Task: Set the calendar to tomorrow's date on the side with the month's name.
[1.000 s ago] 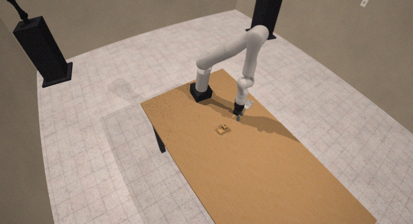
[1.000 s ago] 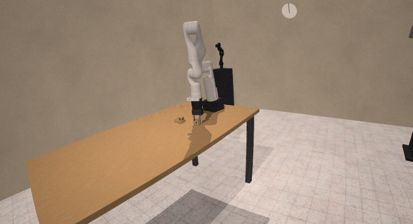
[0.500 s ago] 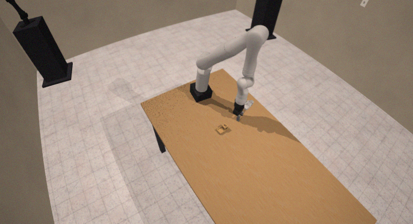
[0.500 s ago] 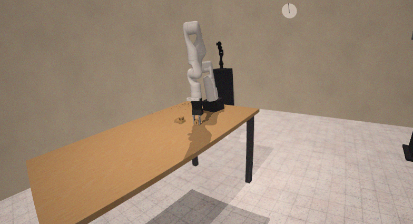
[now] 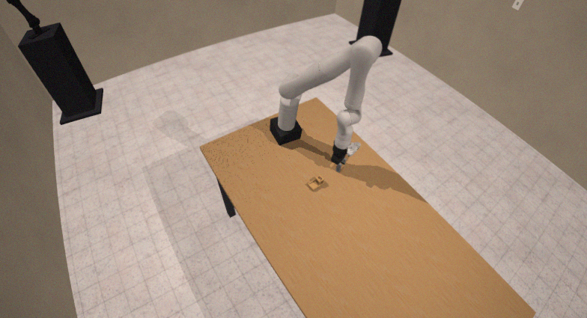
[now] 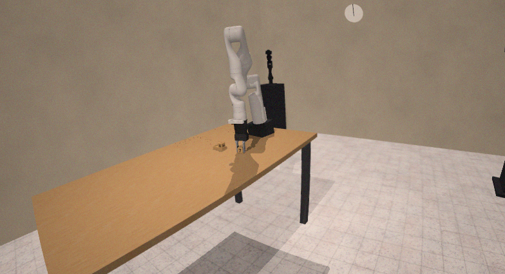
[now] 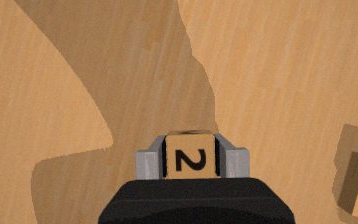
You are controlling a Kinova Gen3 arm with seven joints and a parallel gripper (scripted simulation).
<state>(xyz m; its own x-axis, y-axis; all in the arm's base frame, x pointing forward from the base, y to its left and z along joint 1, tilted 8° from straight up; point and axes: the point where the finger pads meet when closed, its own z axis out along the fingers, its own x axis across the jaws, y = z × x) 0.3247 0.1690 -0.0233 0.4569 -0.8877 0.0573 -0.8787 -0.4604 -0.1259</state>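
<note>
The wooden date cube lies right at my hand. Round my hand: wooden tray: 160 mm to the right, 40 mm ahead, 10 mm below.
</note>
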